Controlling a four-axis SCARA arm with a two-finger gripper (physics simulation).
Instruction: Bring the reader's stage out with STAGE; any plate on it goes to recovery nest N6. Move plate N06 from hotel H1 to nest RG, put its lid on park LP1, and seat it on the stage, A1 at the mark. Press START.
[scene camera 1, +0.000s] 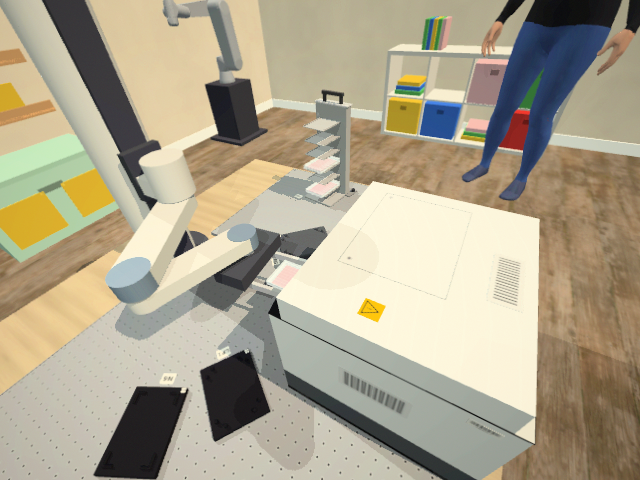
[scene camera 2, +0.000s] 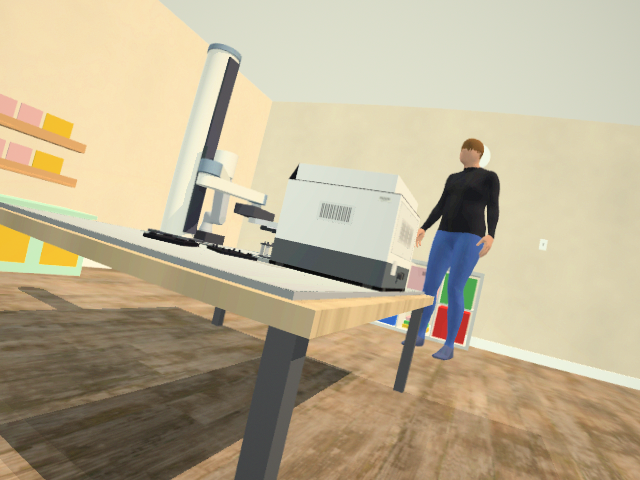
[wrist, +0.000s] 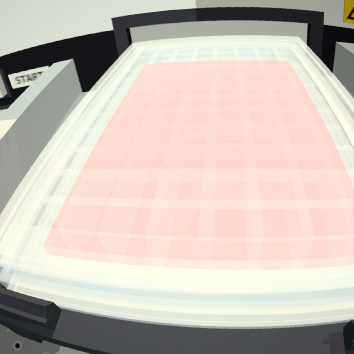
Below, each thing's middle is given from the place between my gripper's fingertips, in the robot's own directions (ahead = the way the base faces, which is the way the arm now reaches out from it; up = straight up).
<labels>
My gripper is now 2 cm above the reader stage (wrist: 35, 318) and 1 cm past it. Round my hand: black LP1 pad (scene camera 1: 234, 395) (26 cm to the right, 12 cm below, 4 cm behind).
</labels>
